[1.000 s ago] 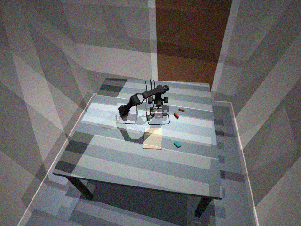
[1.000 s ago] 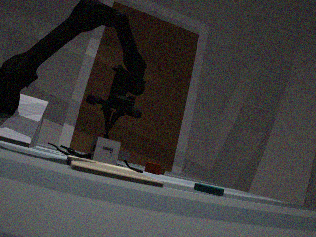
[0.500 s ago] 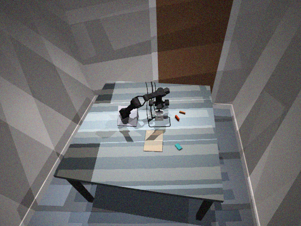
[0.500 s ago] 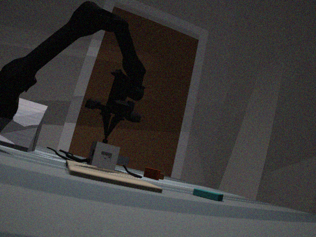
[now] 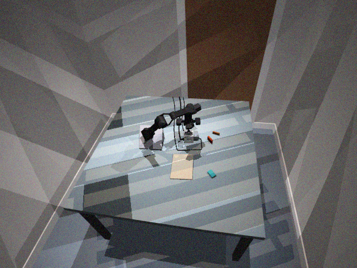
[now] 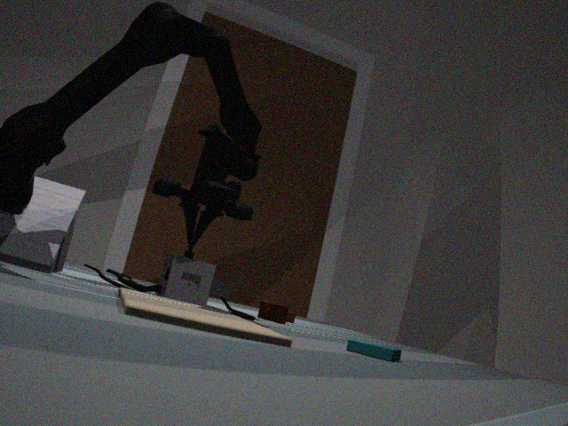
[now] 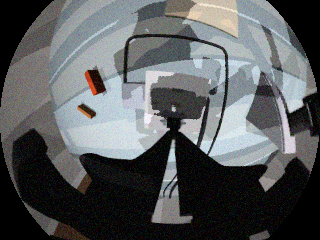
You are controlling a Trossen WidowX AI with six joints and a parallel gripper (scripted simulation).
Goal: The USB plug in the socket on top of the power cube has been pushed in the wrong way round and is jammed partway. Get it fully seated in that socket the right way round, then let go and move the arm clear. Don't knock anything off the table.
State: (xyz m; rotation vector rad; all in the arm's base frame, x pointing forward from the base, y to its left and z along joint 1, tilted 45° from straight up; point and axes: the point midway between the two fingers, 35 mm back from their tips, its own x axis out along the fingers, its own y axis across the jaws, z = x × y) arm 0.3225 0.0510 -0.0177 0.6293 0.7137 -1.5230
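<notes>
Right now the dark usb plug is 20 mm below my gripper tip. From my gripper tip the other things lie so: red block 180 mm ahead, 40 mm to the right, 90 mm below; then teal block 170 mm ahead, 370 mm to the right, 100 mm below; then tan flat board 50 mm behind, 300 mm to the right, 100 mm below.
</notes>
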